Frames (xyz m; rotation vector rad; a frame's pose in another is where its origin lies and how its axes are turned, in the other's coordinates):
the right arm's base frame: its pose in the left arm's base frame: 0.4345 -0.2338 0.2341 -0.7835 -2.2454 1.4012
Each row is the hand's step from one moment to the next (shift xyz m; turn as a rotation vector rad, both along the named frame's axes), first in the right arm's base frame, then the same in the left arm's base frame.
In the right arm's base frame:
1: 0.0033 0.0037 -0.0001 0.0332 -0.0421 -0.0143
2: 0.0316 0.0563 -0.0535 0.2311 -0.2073 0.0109
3: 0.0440 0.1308 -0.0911 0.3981 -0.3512 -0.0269
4: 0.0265 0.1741 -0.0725 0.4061 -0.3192 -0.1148
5: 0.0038 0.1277 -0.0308 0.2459 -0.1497 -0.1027
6: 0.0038 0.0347 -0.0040 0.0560 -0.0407 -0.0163
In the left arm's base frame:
1: -0.0015 0.0034 -0.0032 -0.0281 0.0163 0.0450
2: 0.0211 0.0766 -0.0269 -0.2381 0.0669 0.1880
3: 0.0524 0.1363 -0.0776 -0.3821 0.1489 0.3383
4: 0.0662 0.1274 -0.1251 -0.3290 0.2258 0.3475
5: 0.0477 0.0681 -0.1018 -0.1688 0.1748 0.1854
6: 0.0083 0.0172 -0.0295 -0.0442 0.0326 0.0451

